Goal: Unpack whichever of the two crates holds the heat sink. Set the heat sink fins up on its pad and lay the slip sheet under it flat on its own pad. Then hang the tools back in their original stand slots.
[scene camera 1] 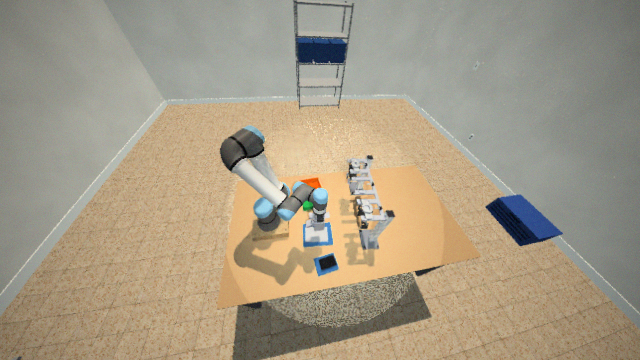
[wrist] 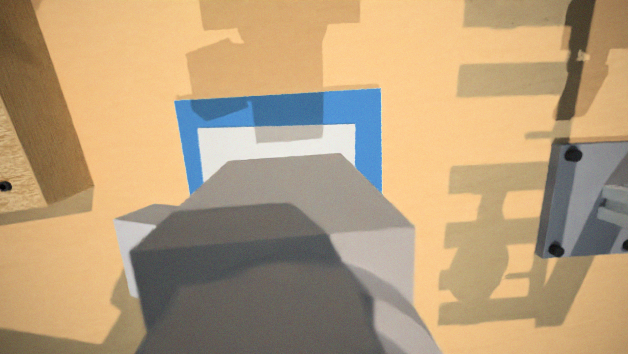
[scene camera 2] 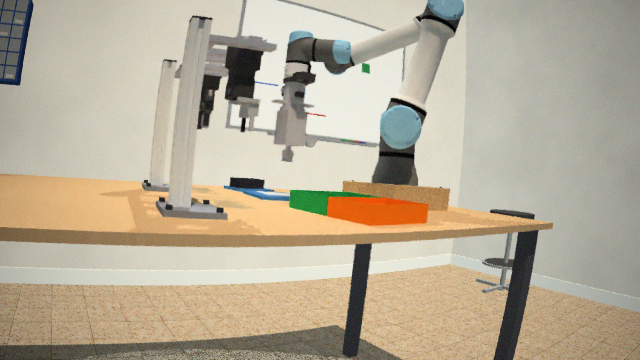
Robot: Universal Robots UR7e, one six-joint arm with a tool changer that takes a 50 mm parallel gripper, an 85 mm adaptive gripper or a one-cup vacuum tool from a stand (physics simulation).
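Pixels of known places: end effector, tool point: (scene camera 2: 293, 98); arm's base, origin of the base link: (scene camera 1: 269, 221) (scene camera 2: 394, 184).
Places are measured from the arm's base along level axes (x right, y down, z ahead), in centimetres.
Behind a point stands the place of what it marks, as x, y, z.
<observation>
The arm wears the vacuum tool (scene camera 1: 316, 226) {21.7, -15.4, 26.9} (scene camera 2: 287, 160) {16.8, -4.5, 31.0}, its cup pointing down and bare, above the larger blue pad (scene camera 1: 317, 244) {25.4, 5.7, 27.1} (wrist: 369, 150) {18.9, 5.7, 39.0}. The white slip sheet (scene camera 1: 317, 237) {20.9, 5.5, 28.8} (wrist: 225, 145) {13.2, 5.5, 25.0} lies flat on that pad, apart from the cup; the tool body hides part of it in the wrist view. The black heat sink (scene camera 1: 328, 262) {39.2, 3.6, 29.2} (scene camera 2: 247, 183) {35.9, 4.1, 30.8} sits on the smaller blue pad (scene camera 1: 322, 272) {42.8, 5.7, 23.8}; its fins are too small to make out. The green crate (scene camera 1: 307, 206) {-6.2, 6.6, 30.6} (scene camera 2: 307, 201) {-8.4, 4.4, 45.9} and orange crate (scene camera 1: 311, 182) {-28.3, 6.1, 41.9} (scene camera 2: 377, 211) {-29.3, 3.8, 46.5} stand side by side, their insides hidden.
The tool stand (scene camera 1: 383, 227) {36.8, -16.1, 65.2} (scene camera 2: 184, 115) {-10.3, -11.4, 80.8} (wrist: 560, 200) {32.5, 5.5, 58.6} rises beside the pads. A dark gripper (scene camera 2: 243, 72) hangs in it, with another dark tool (scene camera 2: 208, 97) {20.1, -19.6, 58.4} behind. The wooden base block (scene camera 2: 400, 194) {-11.8, 2.0, 13.5} (wrist: 50, 135) {7.1, 3.3, 11.9} lies on the pads' other side.
</observation>
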